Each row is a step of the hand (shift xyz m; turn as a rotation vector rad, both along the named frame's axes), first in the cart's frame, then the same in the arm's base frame.
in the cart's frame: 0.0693 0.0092 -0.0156 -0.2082 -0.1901 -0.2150
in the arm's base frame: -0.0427 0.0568 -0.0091 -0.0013 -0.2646 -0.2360
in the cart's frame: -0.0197 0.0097 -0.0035 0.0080 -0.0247 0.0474
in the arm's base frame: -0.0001 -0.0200 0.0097 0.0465 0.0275 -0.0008
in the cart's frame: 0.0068 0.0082 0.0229 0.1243 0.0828 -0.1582
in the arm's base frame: 0.0117 0.0148 0.0168 -0.2117 0.0465 -0.0187
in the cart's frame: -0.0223 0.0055 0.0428 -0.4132 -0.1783 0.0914
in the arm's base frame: 0.0396 -0.0038 0.0278 0.3125 -0.3321 -0.0543
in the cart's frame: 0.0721 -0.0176 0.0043 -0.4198 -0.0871 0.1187
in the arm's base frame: -0.0150 0.0688 -0.0237 0.2927 -0.3327 0.0391
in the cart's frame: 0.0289 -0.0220 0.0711 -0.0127 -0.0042 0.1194
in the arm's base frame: 0.0562 0.0559 0.0096 0.1015 0.0358 0.0535
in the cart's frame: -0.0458 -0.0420 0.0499 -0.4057 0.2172 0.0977
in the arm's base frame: 0.0769 -0.0198 -0.0070 0.1243 -0.3461 0.2934
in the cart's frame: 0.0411 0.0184 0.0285 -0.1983 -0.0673 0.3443
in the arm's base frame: -0.0016 0.0479 0.0234 0.3795 -0.0417 0.1291
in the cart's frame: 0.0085 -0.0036 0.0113 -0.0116 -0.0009 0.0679
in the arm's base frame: 0.0075 0.0125 0.0009 0.0586 0.0163 0.0323
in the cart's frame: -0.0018 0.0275 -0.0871 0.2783 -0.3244 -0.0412
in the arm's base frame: -0.0816 -0.0377 -0.0161 0.0197 0.2580 -0.3427
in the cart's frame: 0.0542 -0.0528 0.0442 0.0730 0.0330 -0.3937
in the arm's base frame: 0.0402 0.0703 -0.0335 -0.3554 -0.0907 -0.1641
